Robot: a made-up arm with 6 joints. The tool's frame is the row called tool.
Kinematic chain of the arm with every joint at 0, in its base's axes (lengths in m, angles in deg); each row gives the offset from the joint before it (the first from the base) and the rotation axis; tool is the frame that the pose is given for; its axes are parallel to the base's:
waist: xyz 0 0 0.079 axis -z
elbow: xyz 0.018 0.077 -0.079 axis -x
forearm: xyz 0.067 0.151 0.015 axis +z
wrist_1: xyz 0.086 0 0.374 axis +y
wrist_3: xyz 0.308 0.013 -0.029 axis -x
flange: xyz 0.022 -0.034 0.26 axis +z
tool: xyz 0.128 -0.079 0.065
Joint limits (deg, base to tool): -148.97..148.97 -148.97..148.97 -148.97..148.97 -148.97..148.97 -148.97..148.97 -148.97..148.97
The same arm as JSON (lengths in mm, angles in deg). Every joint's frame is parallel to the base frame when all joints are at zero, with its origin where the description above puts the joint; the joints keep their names.
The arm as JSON. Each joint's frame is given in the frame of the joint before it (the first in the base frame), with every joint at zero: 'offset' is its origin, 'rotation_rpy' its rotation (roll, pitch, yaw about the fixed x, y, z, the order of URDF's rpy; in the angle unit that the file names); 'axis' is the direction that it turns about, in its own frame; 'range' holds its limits. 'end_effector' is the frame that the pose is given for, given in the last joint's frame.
{
  "length_unit": "mm",
  "angle_unit": "deg",
  "chain": [
    {
      "id": "waist",
      "offset": [
        0.0,
        0.0,
        79.0
      ],
      "rotation_rpy": [
        0.0,
        0.0,
        0.0
      ],
      "axis": [
        0.0,
        0.0,
        -1.0
      ],
      "range": [
        -148.97,
        148.97
      ]
    },
    {
      "id": "elbow",
      "offset": [
        18.0,
        77.0,
        -79.0
      ],
      "rotation_rpy": [
        0.0,
        0.0,
        0.0
      ],
      "axis": [
        -1.0,
        0.0,
        0.0
      ],
      "range": [
        -148.97,
        148.97
      ]
    },
    {
      "id": "forearm",
      "offset": [
        67.0,
        151.0,
        15.0
      ],
      "rotation_rpy": [
        0.0,
        0.0,
        0.0
      ],
      "axis": [
        0.0,
        0.0,
        1.0
      ],
      "range": [
        -148.97,
        148.97
      ]
    },
    {
      "id": "wrist_1",
      "offset": [
        86.0,
        0.0,
        374.0
      ],
      "rotation_rpy": [
        0.0,
        0.0,
        0.0
      ],
      "axis": [
        0.0,
        1.0,
        0.0
      ],
      "range": [
        -148.97,
        148.97
      ]
    },
    {
      "id": "wrist_3",
      "offset": [
        308.0,
        13.0,
        -29.0
      ],
      "rotation_rpy": [
        0.0,
        0.0,
        0.0
      ],
      "axis": [
        -1.0,
        0.0,
        0.0
      ],
      "range": [
        -148.97,
        148.97
      ]
    },
    {
      "id": "flange",
      "offset": [
        22.0,
        -34.0,
        260.0
      ],
      "rotation_rpy": [
        0.0,
        0.0,
        0.0
      ],
      "axis": [
        0.0,
        0.0,
        1.0
      ],
      "range": [
        -148.97,
        148.97
      ]
    }
  ],
  "end_effector": {
    "offset": [
      128.0,
      -79.0,
      65.0
    ],
    "rotation_rpy": [
      0.0,
      0.0,
      0.0
    ]
  }
}

